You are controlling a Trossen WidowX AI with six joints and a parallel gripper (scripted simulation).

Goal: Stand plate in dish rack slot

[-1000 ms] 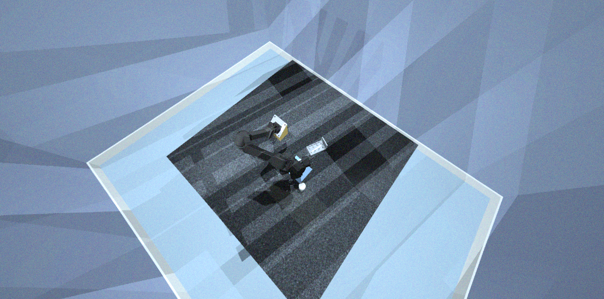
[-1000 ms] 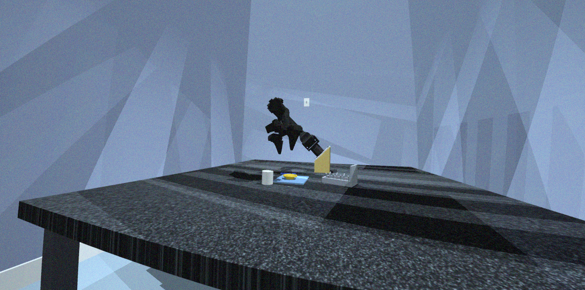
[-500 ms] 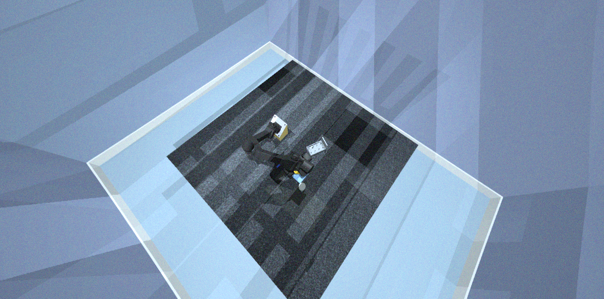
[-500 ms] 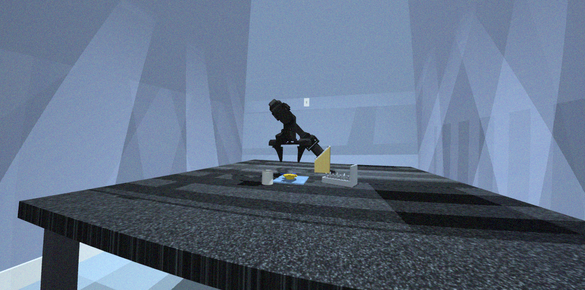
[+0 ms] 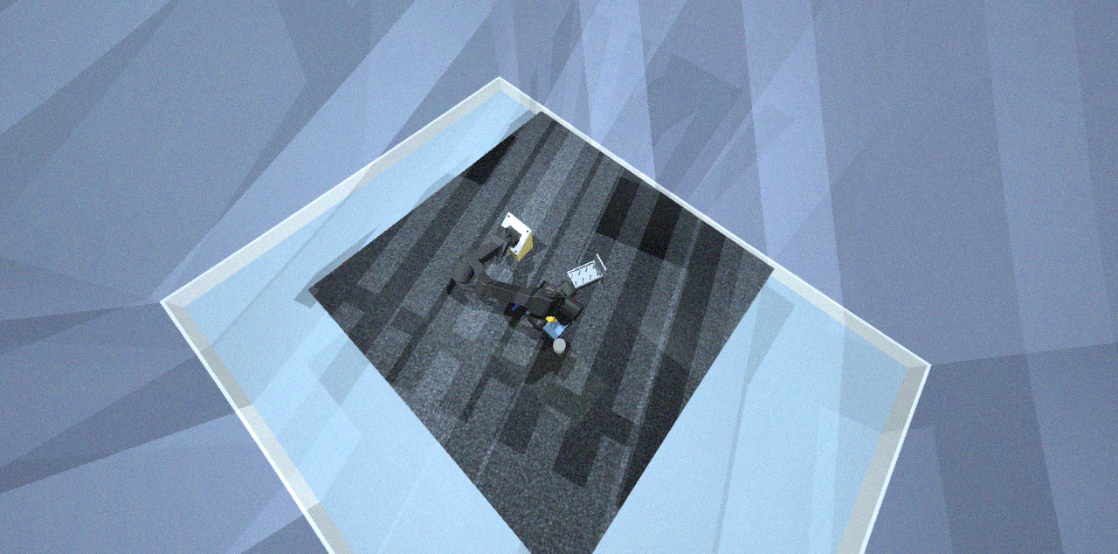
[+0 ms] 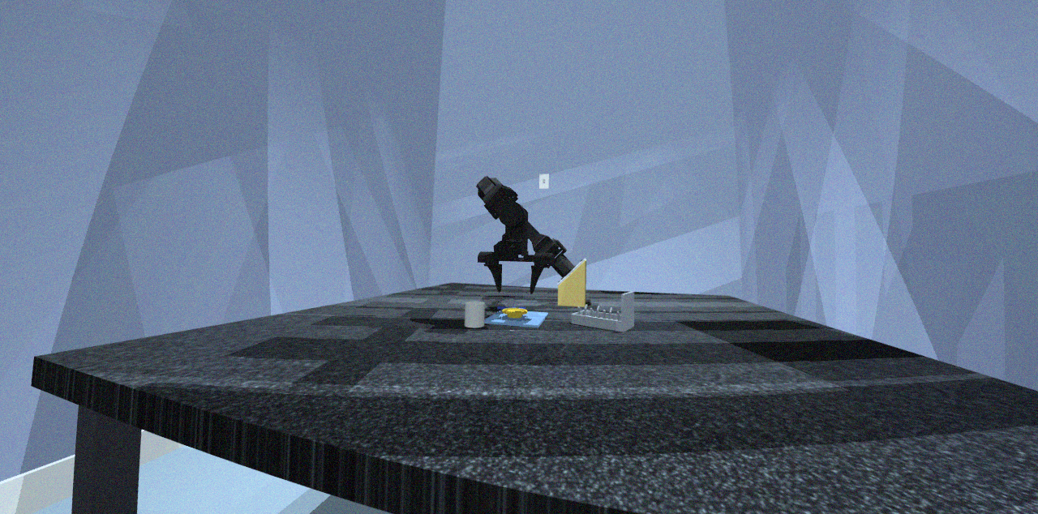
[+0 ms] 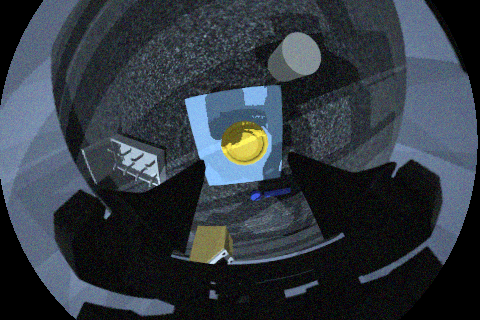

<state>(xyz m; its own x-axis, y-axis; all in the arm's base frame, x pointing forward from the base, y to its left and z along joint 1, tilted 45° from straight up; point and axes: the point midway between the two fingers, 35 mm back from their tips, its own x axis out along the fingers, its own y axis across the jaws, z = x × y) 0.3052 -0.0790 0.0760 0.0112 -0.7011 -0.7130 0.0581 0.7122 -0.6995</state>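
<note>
My gripper tip is 50 mm above the yellow plate. Also, from my gripper tip: light blue mat (60 mm below, 10 mm to the left, 10 mm behind); grey dish rack (210 mm to the left, 40 mm below, 10 mm behind); white cup (90 mm ahead, 70 mm to the right, 40 mm below).
</note>
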